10 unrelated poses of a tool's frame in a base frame.
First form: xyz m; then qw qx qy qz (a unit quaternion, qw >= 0).
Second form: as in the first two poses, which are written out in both.
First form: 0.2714, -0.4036, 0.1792, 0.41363, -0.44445, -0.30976, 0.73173
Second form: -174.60, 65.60, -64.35, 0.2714, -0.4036, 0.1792
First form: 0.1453, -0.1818, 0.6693, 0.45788, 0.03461, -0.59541, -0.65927
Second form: 128.11, 73.23, 121.45, 0.1453, -0.1818, 0.6693
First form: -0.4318, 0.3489, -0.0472, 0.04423, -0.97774, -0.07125, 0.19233
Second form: 171.22, 157.24, -17.12, -0.4318, 0.3489, -0.0472
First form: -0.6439, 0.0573, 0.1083, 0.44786, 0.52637, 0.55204, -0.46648
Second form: -89.80, 99.42, -2.53, -0.6439, 0.0573, 0.1083
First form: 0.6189, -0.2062, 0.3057, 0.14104, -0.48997, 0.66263, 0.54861
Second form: 112.06, 110.99, 39.10, 0.6189, -0.2062, 0.3057
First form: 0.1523, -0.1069, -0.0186, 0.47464, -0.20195, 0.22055, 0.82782
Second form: 102.65, 34.80, 17.69, 0.1523, -0.1069, -0.0186
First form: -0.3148, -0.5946, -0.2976, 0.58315, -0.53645, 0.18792, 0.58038
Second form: 115.56, 69.28, -25.83, -0.3148, -0.5946, -0.2976
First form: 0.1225, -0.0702, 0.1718, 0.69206, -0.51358, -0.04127, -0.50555
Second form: 58.45, 62.03, -130.74, 0.1225, -0.0702, 0.1718
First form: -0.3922, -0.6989, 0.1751, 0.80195, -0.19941, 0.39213, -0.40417
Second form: 0.21, 52.20, -53.70, -0.3922, -0.6989, 0.1751
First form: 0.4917, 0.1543, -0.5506, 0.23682, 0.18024, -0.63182, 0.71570
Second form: -92.39, 82.15, -124.23, 0.4917, 0.1543, -0.5506
